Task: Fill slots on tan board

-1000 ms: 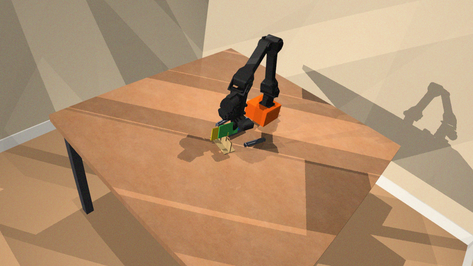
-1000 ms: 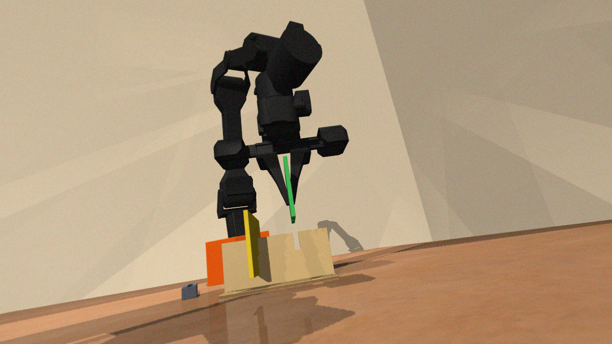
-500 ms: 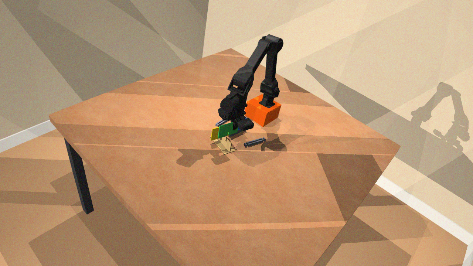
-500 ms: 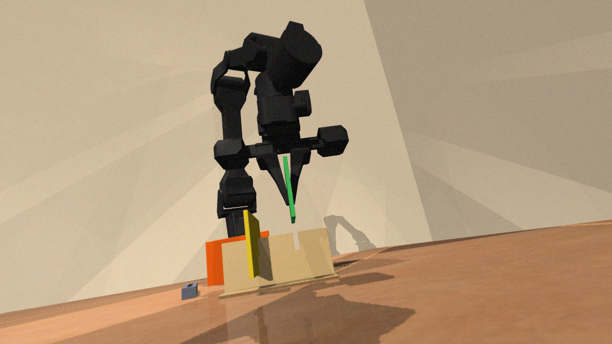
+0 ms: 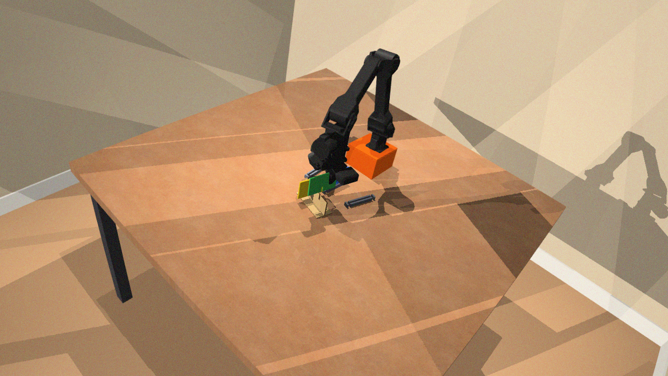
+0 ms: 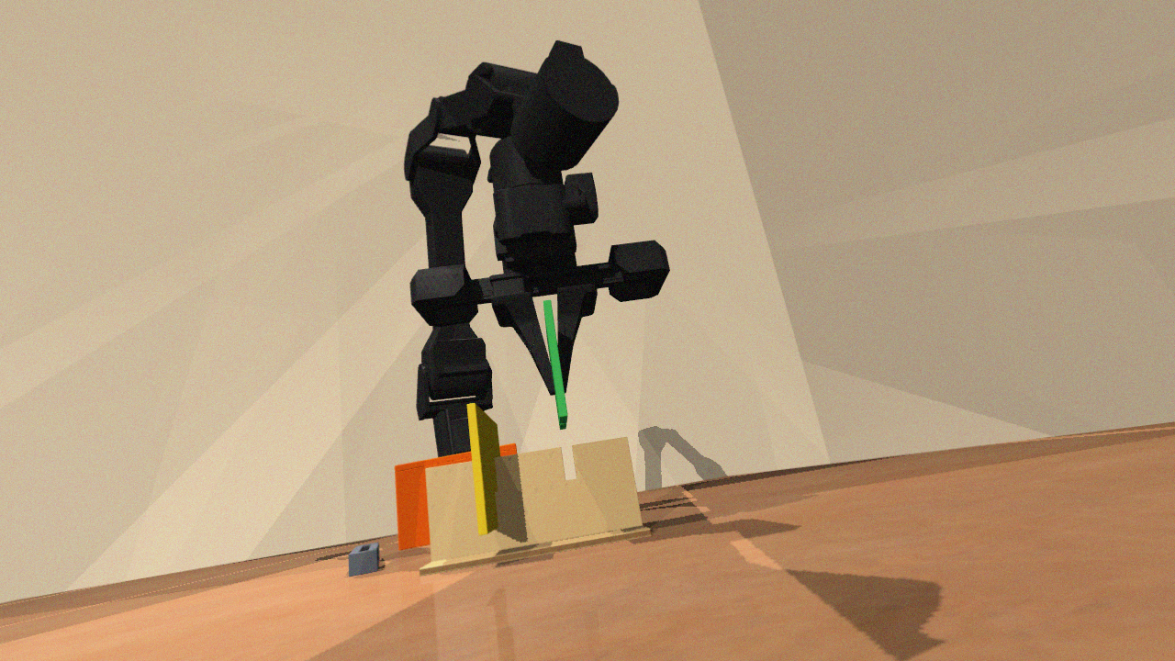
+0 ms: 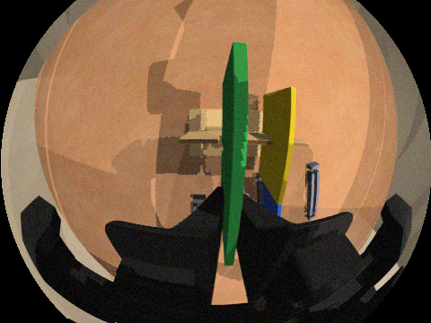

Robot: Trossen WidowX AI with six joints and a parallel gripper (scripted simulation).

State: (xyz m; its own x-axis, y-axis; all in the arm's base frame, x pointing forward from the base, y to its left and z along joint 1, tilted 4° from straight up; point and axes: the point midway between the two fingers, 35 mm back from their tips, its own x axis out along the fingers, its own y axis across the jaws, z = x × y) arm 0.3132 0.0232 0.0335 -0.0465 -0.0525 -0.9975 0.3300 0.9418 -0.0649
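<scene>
The green board is 3 cm ahead of my gripper tip and 1 cm to the right of it. Round my gripper tip: tan board: 2 cm ahead, 3 cm to the right, 7 cm below; then blue board: 10 cm behind, 4 cm to the right, 7 cm below; then yellow board: 1 cm ahead, 6 cm to the right, 5 cm below.
</scene>
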